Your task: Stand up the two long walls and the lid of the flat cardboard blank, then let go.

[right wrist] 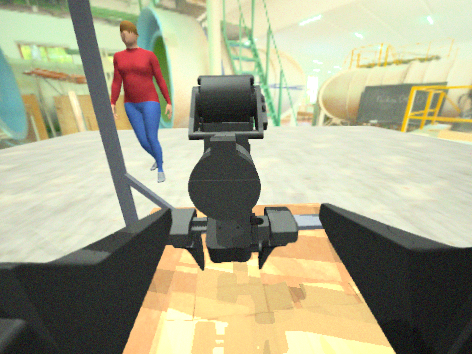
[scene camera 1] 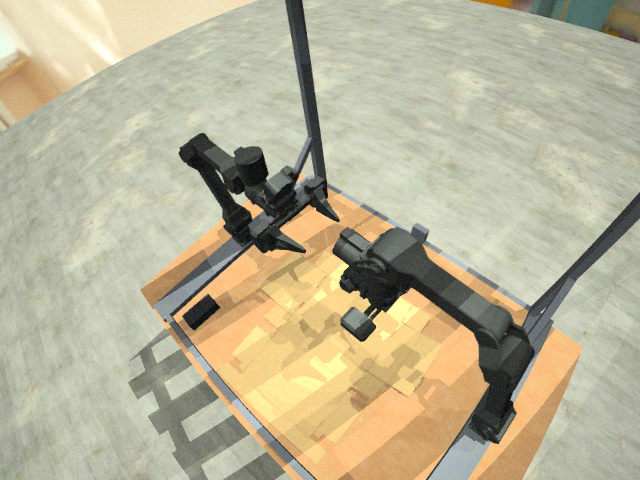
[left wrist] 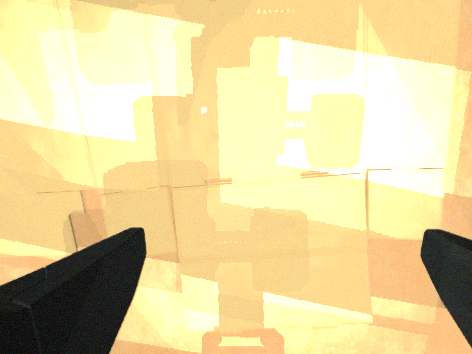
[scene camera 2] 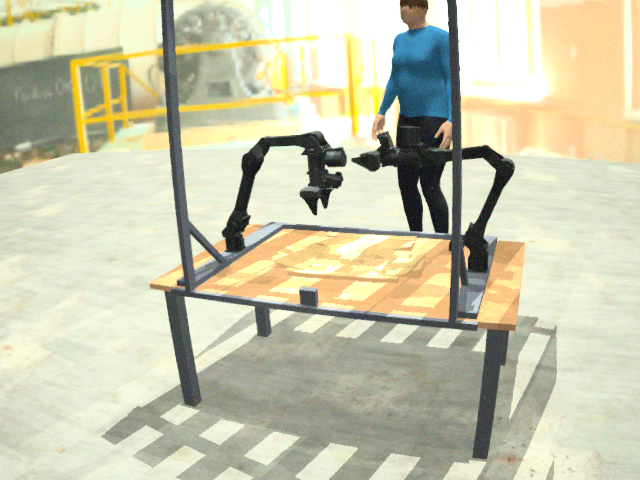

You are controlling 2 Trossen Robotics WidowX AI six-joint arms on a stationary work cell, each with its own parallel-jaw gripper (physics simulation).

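Places are measured from the left arm's base along level axes (x ahead, y left, z up), in millimetres.
Pixels of known places: left gripper, fingertip midpoint: (right wrist: pixel 231 268) (scene camera 1: pixel 378 313) (left wrist: pixel 281 241) (scene camera 2: pixel 320 211); right gripper, fingertip midpoint: (right wrist: pixel 246 212) (scene camera 1: pixel 322 235) (scene camera 2: pixel 355 157); left arm's base, link origin: (scene camera 1: pixel 485 423) (scene camera 2: pixel 235 249); right arm's base, link origin: (scene camera 1: pixel 244 236) (scene camera 2: pixel 478 269).
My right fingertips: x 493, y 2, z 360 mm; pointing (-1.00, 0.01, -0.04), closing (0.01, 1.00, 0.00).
Observation:
For each thing: its top centre in the pictures, then the offset to it from my right fingertips. Level surfaces: height alone.
- wooden table, surface height: dz -379 mm
- black block, top centre: (scene camera 1: pixel 198 309) dx +310, dy +274, dz -344 mm
- small grey block, top centre: (scene camera 2: pixel 308 288) (scene camera 1: pixel 420 228) dx -35, dy -371, dz -322 mm
The pale cardboard blank (scene camera 1: pixel 310 366) (scene camera 2: pixel 356 267) (left wrist: pixel 325 215) (right wrist: pixel 240 305) lies spread on the table, with its panels and creases low and roughly flat. Bright light and shadows blur its edges, so I cannot tell which panel is the lid. My left gripper (scene camera 2: pixel 319 209) (left wrist: pixel 281 241) (right wrist: pixel 231 268) points down above the blank, open and empty; its fingertips are hidden in scene camera 1. My right gripper (scene camera 1: pixel 321 236) (scene camera 2: pixel 354 160) is open and empty, held level well above the table and pointing toward the left arm. Neither gripper touches the blank.
The wooden table (scene camera 1: pixel 558 353) (scene camera 2: pixel 501 289) carries a dark metal frame with tall posts (scene camera 1: pixel 305 77) (scene camera 2: pixel 178 155). A black block (scene camera 1: pixel 201 311) lies near one table corner. A small grey block (scene camera 1: pixel 419 232) (scene camera 2: pixel 308 296) sits on the frame's edge rail. A person in blue (scene camera 2: pixel 421 77) stands behind.

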